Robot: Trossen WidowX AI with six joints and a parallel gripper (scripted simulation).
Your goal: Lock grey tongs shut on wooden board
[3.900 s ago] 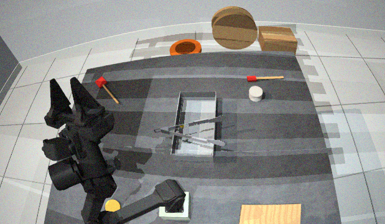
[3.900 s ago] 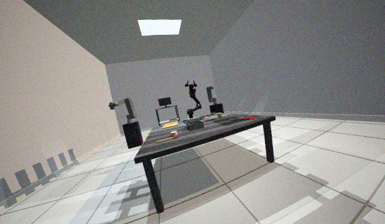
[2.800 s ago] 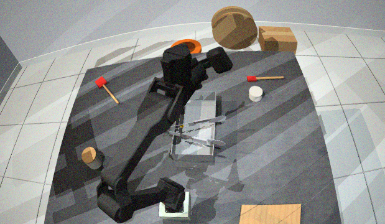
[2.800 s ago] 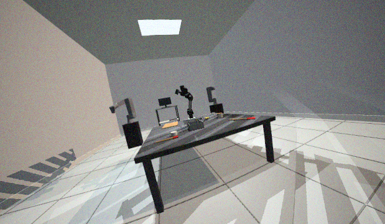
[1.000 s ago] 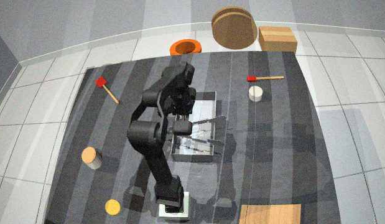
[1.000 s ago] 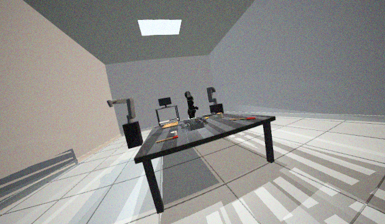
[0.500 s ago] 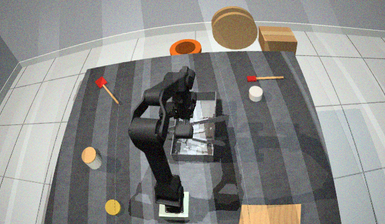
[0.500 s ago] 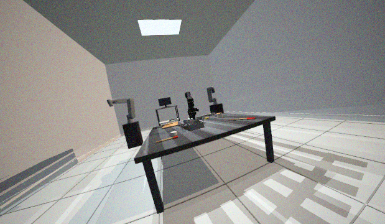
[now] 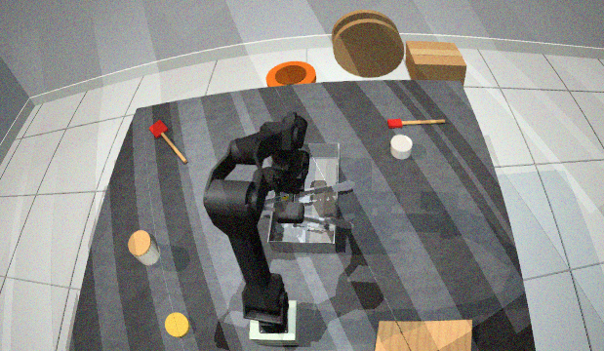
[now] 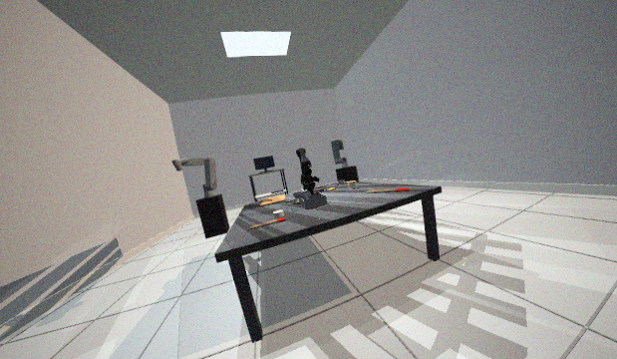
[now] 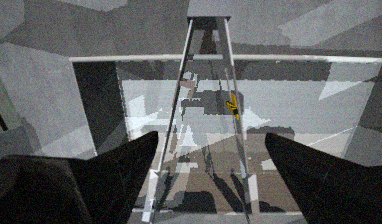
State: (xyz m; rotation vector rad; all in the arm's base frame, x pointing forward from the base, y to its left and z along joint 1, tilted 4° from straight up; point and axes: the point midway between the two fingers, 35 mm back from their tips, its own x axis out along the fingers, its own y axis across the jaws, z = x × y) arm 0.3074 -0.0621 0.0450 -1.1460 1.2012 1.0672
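Now: gripper tip 2 cm short of the yellow slider, 3 cm to the right of it and 1 cm below it. The rest, counted from my gripper tip: wood-topped cylinder 9 cm behind, 45 cm to the left, 3 cm below; then roasting tin 4 cm ahead, 2 cm to the right, 3 cm below; then white cylinder 19 cm ahead, 30 cm to the right, 4 cm below.
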